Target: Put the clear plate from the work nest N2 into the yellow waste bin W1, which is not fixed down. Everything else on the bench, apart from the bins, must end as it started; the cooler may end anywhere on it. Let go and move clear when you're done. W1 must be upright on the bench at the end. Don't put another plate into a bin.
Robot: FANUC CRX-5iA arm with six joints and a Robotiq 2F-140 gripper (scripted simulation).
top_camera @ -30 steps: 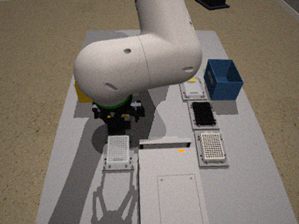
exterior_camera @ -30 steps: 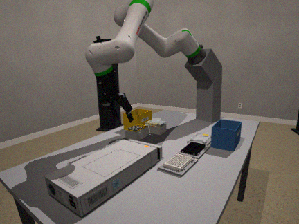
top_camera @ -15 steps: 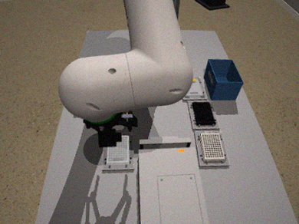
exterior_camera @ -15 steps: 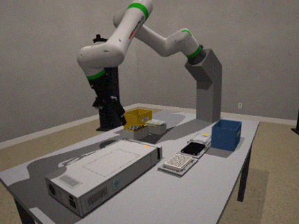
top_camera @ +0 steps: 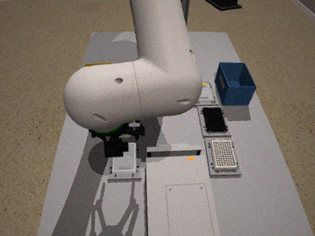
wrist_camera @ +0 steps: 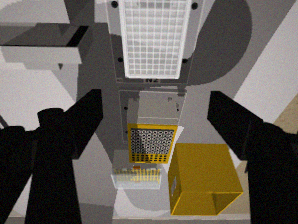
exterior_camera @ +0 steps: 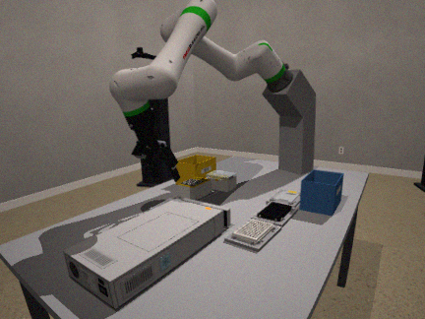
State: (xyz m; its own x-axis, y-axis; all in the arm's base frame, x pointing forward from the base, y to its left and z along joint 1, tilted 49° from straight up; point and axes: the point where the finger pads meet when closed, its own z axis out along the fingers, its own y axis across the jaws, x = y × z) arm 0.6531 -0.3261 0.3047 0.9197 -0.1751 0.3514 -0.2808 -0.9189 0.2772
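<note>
Now: hand 140 mm above the clear plate. The rest, counted from my hand: yellow-topped tip rack: 180 mm behind, 100 mm below, 60 mm to the left; then grey instrument box: 240 mm ahead, 120 mm below, 100 mm to the left; then nest N2: 150 mm below.
</note>
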